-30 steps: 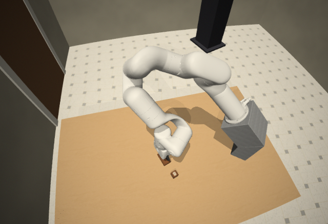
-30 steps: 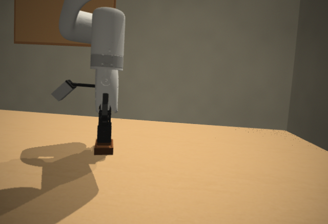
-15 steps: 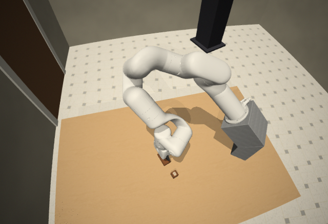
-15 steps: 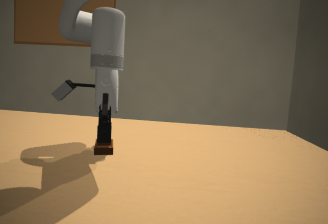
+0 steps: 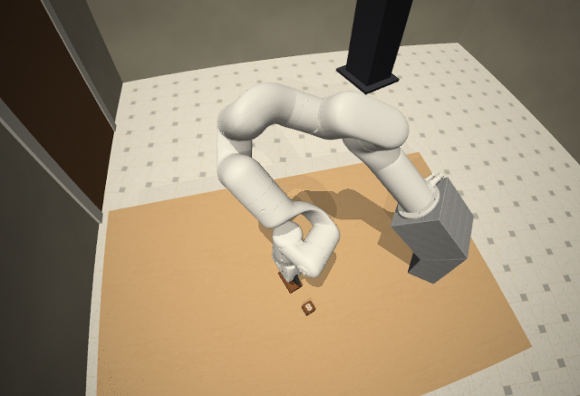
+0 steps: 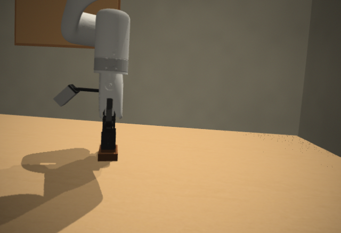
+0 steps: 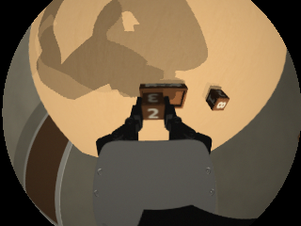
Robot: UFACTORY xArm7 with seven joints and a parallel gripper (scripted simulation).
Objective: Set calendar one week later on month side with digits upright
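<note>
Now: the brown tray 40 mm below my hand and 20 mm to the left of it.
</note>
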